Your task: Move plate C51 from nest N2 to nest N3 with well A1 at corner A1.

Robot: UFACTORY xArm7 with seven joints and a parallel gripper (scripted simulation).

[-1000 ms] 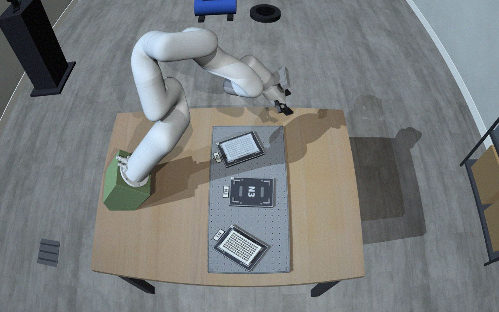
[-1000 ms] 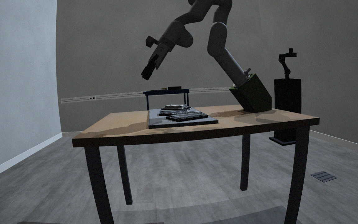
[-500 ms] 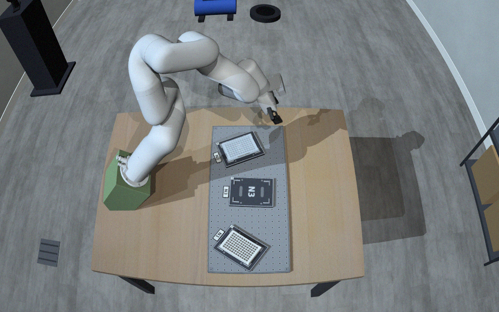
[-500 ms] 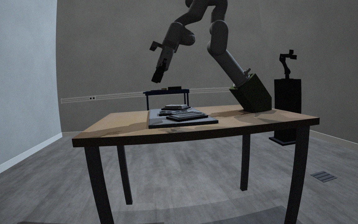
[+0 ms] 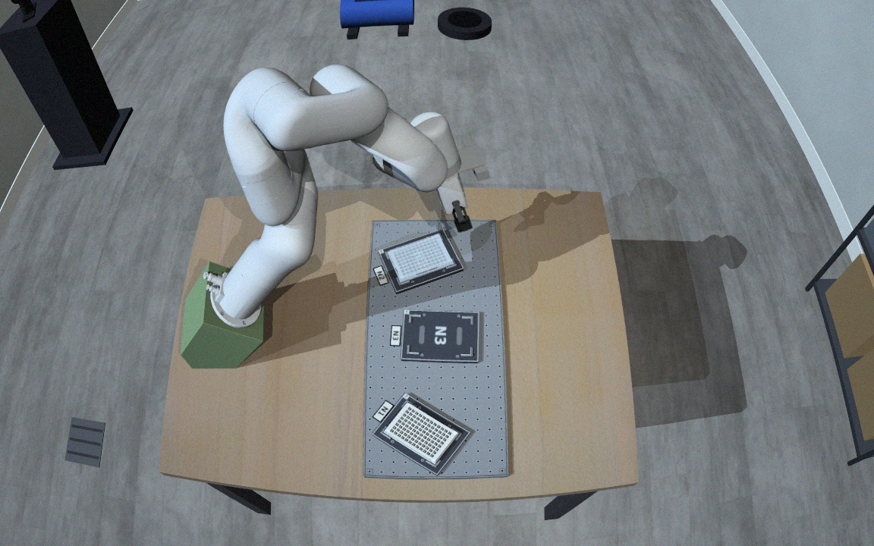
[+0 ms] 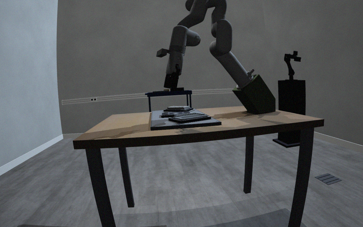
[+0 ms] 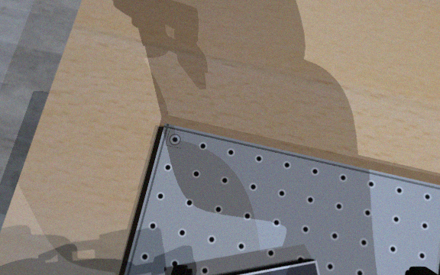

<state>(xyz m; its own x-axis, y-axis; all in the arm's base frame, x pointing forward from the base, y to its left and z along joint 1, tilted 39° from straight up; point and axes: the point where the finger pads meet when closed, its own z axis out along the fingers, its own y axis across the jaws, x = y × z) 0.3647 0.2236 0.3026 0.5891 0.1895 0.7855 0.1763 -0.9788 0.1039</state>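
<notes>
My hand is 15 cm above the plate, 8 cm past it and 3 cm to the left of it. Also, from my hand: nest N1: 45 cm to the right, 16 cm below, 6 cm behind; then nest N2: 16 cm below, 8 cm behind, 3 cm to the right; then nest N3 base: 22 cm to the right, 16 cm below, 3 cm behind.
</notes>
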